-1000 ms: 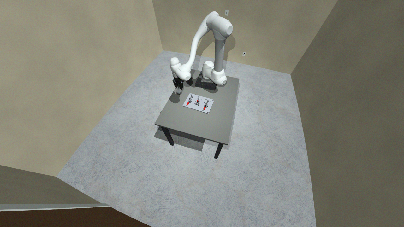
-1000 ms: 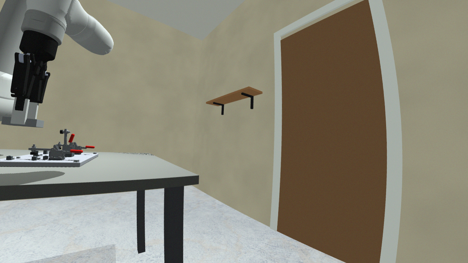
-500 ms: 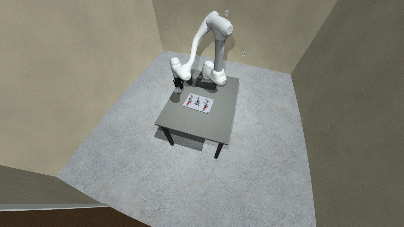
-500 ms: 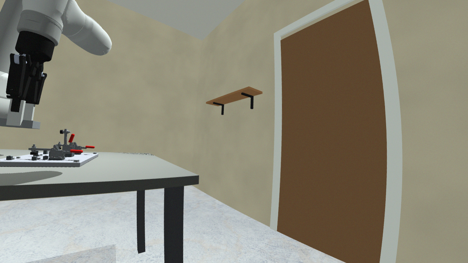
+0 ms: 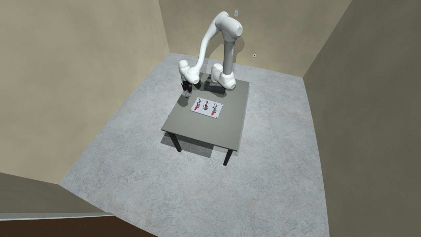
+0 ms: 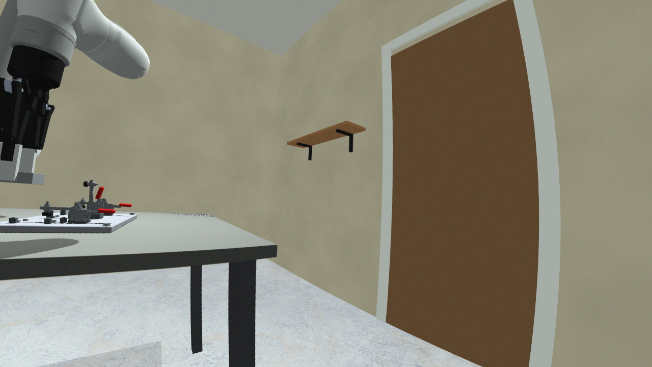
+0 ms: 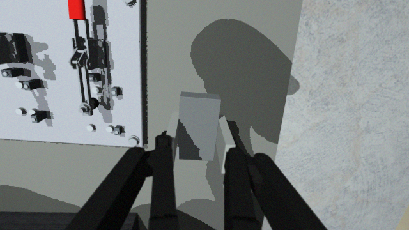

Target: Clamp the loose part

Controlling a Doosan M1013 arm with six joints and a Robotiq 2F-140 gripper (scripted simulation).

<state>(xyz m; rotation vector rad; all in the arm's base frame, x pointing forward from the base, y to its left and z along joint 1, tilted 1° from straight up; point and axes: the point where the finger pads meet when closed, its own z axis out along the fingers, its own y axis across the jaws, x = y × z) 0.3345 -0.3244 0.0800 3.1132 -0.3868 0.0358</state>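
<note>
Now: hand 240 mm to the right of the white fixture plate, 130 mm above it and 90 mm short of it. Round my hand: grey block part: 30 mm below.
</note>
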